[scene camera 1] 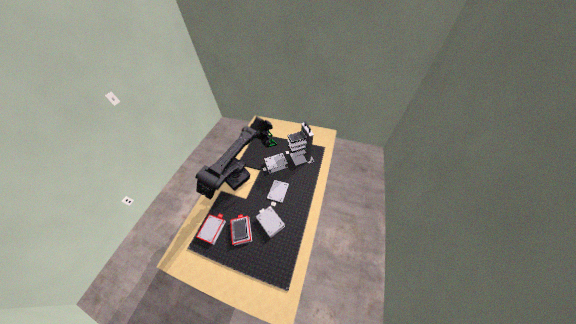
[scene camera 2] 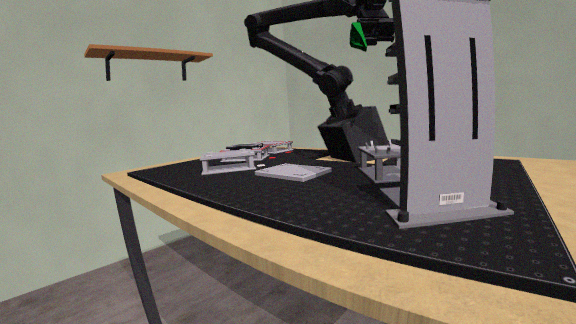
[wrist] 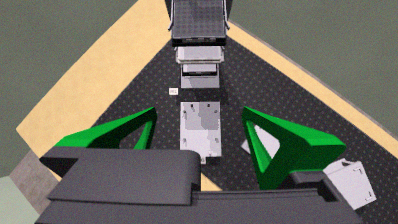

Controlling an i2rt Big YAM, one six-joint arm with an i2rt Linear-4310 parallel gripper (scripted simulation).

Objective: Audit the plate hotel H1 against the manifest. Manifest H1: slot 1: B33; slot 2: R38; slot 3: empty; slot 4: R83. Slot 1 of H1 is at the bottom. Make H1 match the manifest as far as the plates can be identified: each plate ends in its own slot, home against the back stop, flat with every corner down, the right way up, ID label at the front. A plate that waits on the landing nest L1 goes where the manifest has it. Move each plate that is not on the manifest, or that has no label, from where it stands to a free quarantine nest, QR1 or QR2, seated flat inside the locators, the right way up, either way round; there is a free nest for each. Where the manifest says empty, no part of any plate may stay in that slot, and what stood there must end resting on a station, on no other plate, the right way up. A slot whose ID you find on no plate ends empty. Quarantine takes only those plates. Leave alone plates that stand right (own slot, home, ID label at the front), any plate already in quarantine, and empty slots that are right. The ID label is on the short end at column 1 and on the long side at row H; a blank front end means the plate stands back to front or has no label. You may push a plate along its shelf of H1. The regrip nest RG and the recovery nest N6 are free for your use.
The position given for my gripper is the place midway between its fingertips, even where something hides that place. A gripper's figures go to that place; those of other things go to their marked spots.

My gripper (wrist: 199, 111): 0.13 m from the lens. A grey nest (wrist: 200, 125): 0.36 m from the lens. A grey nest (wrist: 353, 185): 0.62 m from the lens.
